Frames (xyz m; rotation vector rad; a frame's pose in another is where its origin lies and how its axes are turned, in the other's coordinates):
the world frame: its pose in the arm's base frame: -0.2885 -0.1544 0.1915 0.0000 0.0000 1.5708
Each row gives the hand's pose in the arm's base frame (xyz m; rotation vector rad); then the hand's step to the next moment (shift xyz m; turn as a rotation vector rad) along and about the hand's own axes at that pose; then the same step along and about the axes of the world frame.
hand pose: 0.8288 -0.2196 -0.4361 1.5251 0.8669 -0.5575
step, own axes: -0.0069 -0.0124 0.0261 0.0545 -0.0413 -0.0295
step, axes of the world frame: -0.0271 0.0104 -0.0063 0.0393 0.0036 -0.0631
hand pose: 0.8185 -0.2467 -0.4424 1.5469 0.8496 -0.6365
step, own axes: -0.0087 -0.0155 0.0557 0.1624 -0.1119 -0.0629
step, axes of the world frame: -0.0558 0.0138 -0.0106 0.0921 0.0001 -0.1854
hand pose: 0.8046 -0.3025 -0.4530 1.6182 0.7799 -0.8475
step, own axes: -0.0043 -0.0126 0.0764 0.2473 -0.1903 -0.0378
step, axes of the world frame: -0.0728 0.0227 -0.0141 0.0872 0.0243 -0.3010
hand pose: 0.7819 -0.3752 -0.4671 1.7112 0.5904 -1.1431
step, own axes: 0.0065 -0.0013 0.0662 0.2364 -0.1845 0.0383
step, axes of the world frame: -0.0597 0.0263 -0.0130 0.0175 0.0569 -0.2964
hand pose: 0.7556 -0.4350 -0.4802 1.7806 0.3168 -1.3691
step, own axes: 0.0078 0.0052 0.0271 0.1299 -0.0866 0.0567
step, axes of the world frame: -0.0254 0.0120 -0.0057 -0.0258 0.0457 -0.1576
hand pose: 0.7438 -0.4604 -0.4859 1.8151 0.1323 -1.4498
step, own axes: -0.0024 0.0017 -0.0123 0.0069 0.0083 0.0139
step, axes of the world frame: 0.0075 -0.0097 0.0033 -0.0170 0.0041 -0.0022
